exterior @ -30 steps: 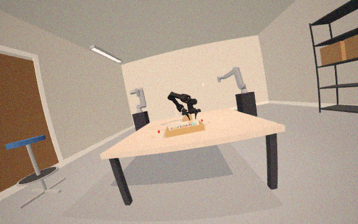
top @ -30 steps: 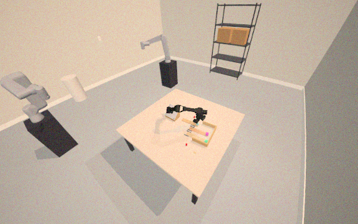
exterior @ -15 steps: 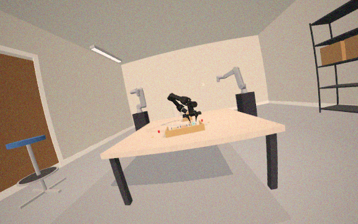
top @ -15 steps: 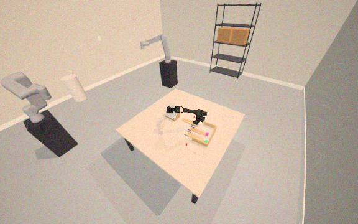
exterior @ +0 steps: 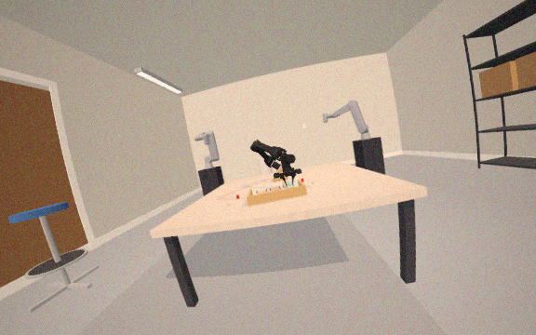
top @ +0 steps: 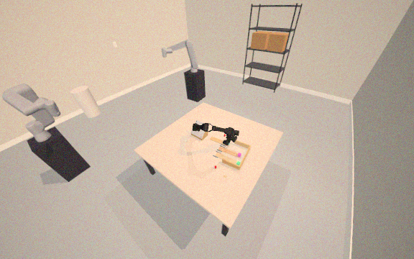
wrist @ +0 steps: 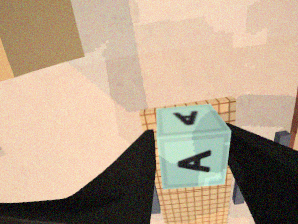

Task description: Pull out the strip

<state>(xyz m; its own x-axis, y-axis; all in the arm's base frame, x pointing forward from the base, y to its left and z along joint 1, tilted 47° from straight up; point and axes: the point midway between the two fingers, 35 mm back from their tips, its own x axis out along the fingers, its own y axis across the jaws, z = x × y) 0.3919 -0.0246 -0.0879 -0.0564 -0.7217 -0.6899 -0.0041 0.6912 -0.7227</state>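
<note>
Now: the tan gridded strip 11 cm behind my gripper tip, 1 cm to the right of it and 1 cm below it.
</note>
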